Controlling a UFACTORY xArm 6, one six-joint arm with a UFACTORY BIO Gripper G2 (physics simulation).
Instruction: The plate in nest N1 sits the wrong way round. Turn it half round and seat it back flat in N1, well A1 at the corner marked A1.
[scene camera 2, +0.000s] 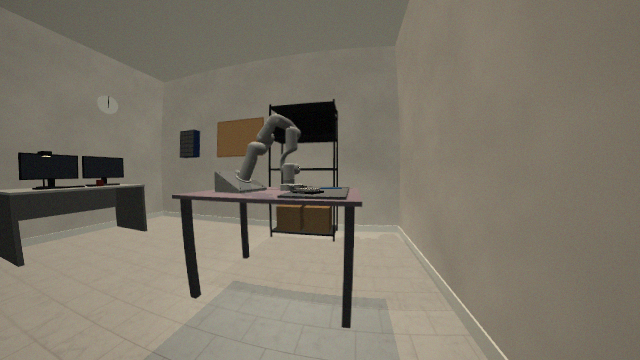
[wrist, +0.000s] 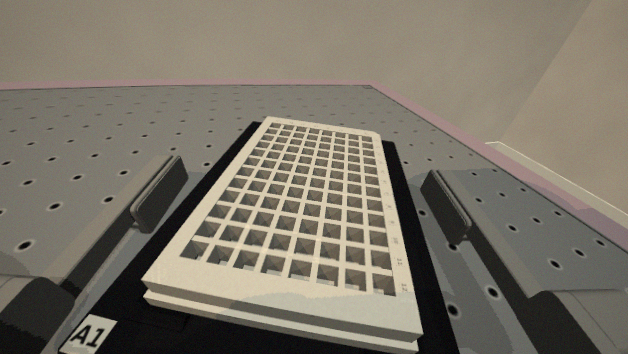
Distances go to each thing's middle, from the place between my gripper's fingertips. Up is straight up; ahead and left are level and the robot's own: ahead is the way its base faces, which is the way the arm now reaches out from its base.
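The well plate (wrist: 300, 235) sits 10 mm above my hand, and it's 20 mm behind my hand and 10 mm to the left of it. Then there's the black nest (wrist: 116, 300), which is 10 mm below my hand, again 20 mm behind it and 10 mm to the left of it.
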